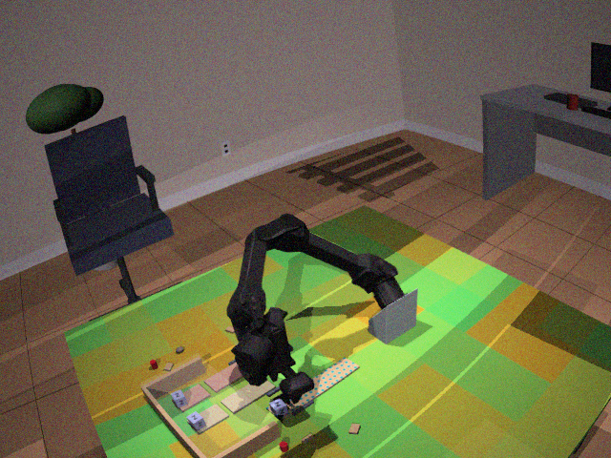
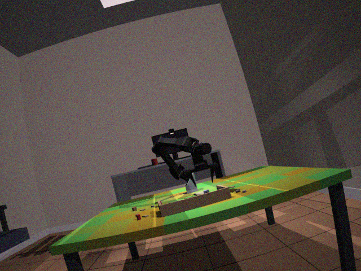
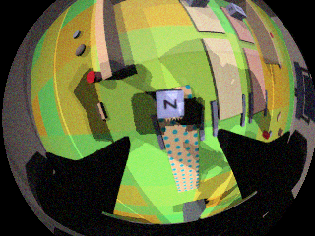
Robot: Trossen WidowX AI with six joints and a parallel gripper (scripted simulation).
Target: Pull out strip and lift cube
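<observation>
My gripper tip is now 90 mm past the dotted strip, 20 mm to the left of it and 60 mm above it.
</observation>
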